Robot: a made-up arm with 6 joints. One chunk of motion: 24 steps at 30 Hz.
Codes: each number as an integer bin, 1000 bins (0 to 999) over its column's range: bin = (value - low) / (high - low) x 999, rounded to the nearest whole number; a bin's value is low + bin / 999 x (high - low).
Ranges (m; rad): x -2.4..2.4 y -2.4..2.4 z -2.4..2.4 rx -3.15..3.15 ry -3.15..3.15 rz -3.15..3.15
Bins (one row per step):
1: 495 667 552 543 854 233
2: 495 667 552 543 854 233
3: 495 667 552 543 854 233
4: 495 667 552 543 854 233
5: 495 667 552 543 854 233
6: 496 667 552 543 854 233
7: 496 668 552 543 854 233
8: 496 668 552 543 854 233
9: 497 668 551 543 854 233
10: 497 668 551 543 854 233
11: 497 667 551 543 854 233
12: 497 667 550 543 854 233
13: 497 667 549 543 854 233
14: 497 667 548 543 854 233
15: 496 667 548 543 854 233
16: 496 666 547 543 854 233
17: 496 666 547 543 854 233
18: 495 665 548 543 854 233
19: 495 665 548 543 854 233
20: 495 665 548 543 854 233
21: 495 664 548 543 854 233
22: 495 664 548 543 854 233
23: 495 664 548 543 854 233
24: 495 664 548 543 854 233
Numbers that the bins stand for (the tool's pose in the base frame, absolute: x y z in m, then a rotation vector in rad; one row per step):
1: -0.0216 0.8048 0.2523 0.2743 2.2356 -1.6806
2: -0.0216 0.8048 0.2523 0.2743 2.2356 -1.6806
3: -0.0216 0.8048 0.2523 0.2743 2.2356 -1.6806
4: -0.0216 0.8048 0.2523 0.2743 2.2356 -1.6806
5: -0.0216 0.8048 0.2523 0.2743 2.2356 -1.6806
6: -0.0168 0.8048 0.2523 0.2743 2.2356 -1.6806
7: -0.0168 0.8096 0.2523 0.2743 2.2356 -1.6806
8: -0.0168 0.8096 0.2523 0.2743 2.2356 -1.6806
9: -0.0120 0.8096 0.2474 0.2743 2.2356 -1.6806
10: -0.0120 0.8096 0.2474 0.2743 2.2356 -1.6806
11: -0.0120 0.8048 0.2474 0.2743 2.2356 -1.6806
12: -0.0120 0.8048 0.2426 0.2743 2.2356 -1.6806
13: -0.0120 0.8048 0.2378 0.2743 2.2356 -1.6806
14: -0.0120 0.8048 0.2330 0.2743 2.2356 -1.6806
15: -0.0168 0.8048 0.2330 0.2743 2.2356 -1.6806
16: -0.0168 0.8000 0.2282 0.2743 2.2356 -1.6806
17: -0.0168 0.8000 0.2282 0.2743 2.2356 -1.6806
18: -0.0216 0.7952 0.2330 0.2743 2.2356 -1.6806
19: -0.0216 0.7952 0.2330 0.2743 2.2356 -1.6806
20: -0.0216 0.7952 0.2330 0.2743 2.2356 -1.6806
21: -0.0216 0.7904 0.2330 0.2743 2.2356 -1.6806
22: -0.0216 0.7904 0.2330 0.2743 2.2356 -1.6806
23: -0.0216 0.7904 0.2330 0.2743 2.2356 -1.6806
24: -0.0216 0.7904 0.2330 0.2743 2.2356 -1.6806

